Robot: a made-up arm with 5 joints. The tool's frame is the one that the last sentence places.
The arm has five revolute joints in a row. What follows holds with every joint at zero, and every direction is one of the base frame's. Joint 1 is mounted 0.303 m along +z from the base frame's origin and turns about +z. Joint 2 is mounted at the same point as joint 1 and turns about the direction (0, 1, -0.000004). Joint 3 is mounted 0.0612 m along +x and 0.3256 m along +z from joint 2 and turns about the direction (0, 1, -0.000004). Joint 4 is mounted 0.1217 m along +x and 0.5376 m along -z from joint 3 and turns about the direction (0, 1, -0.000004). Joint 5 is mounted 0.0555 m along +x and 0.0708 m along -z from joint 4 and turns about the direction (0, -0.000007, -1). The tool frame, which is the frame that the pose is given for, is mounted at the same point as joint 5; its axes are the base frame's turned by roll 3.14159, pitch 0 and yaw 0 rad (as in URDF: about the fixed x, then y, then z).
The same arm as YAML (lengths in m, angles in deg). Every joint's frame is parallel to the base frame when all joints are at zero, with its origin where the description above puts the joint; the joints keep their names.
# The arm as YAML. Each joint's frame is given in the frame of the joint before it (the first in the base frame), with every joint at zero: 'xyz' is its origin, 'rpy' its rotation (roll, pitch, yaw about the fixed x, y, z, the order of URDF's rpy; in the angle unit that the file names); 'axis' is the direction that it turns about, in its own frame. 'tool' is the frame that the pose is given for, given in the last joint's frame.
units:
  length: m
  angle: deg
joints:
  - name: joint 1
    type: revolute
    origin:
      xyz: [0.0, 0.0, 0.303]
      rpy: [0.0, 0.0, 0.0]
    axis: "+z"
  - name: joint 2
    type: revolute
    origin:
      xyz: [0.0, 0.0, 0.0]
      rpy: [0.0, 0.0, 0.0]
    axis: "+y"
  - name: joint 3
    type: revolute
    origin:
      xyz: [0.0612, 0.0, 0.3256]
      rpy: [0.0, 0.0, 0.0]
    axis: "+y"
  - name: joint 4
    type: revolute
    origin:
      xyz: [0.1217, 0.0, -0.5376]
      rpy: [0.0, 0.0, 0.0]
    axis: "+y"
  - name: joint 5
    type: revolute
    origin:
      xyz: [0.0555, 0.0, -0.0708]
      rpy: [0.0, 0.0, 0.0]
    axis: "-z"
tool:
  origin:
    xyz: [0.0, 0.0, 0.0]
    rpy: [180.0, 0.0, 0.0]

